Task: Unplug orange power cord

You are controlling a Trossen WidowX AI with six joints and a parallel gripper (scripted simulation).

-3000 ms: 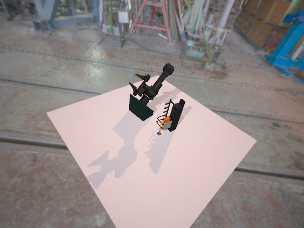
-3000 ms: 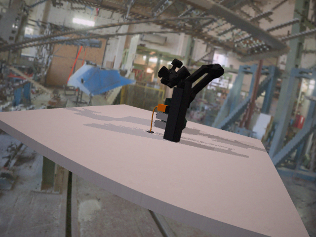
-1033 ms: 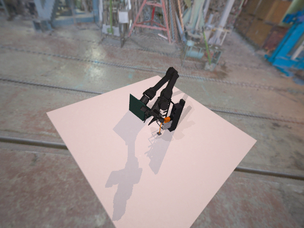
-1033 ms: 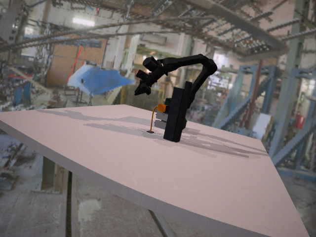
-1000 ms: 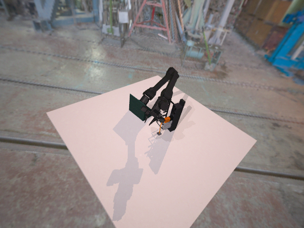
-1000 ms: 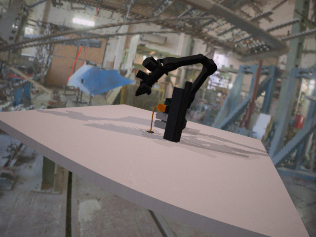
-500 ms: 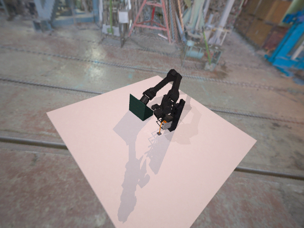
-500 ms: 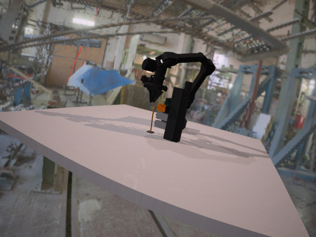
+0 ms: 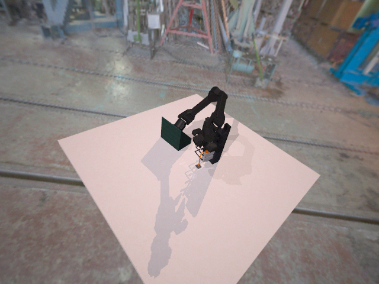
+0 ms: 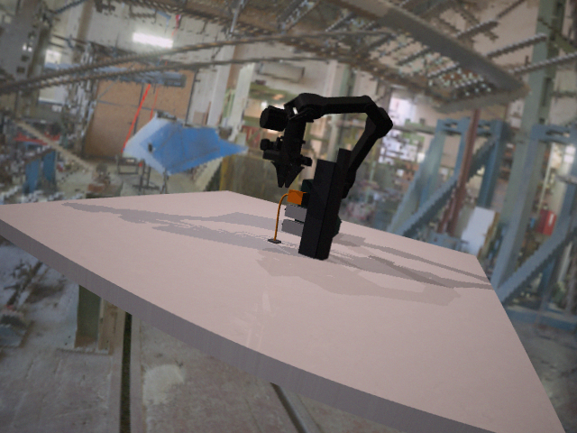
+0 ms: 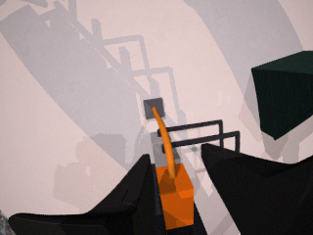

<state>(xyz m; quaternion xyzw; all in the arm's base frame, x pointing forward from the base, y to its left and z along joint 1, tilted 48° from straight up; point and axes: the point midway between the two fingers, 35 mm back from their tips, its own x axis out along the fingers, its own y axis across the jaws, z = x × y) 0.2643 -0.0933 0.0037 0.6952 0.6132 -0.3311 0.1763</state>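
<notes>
My gripper tip is now 20 mm short of the orange plug, 70 mm to the right of it and 10 mm above it.
</notes>
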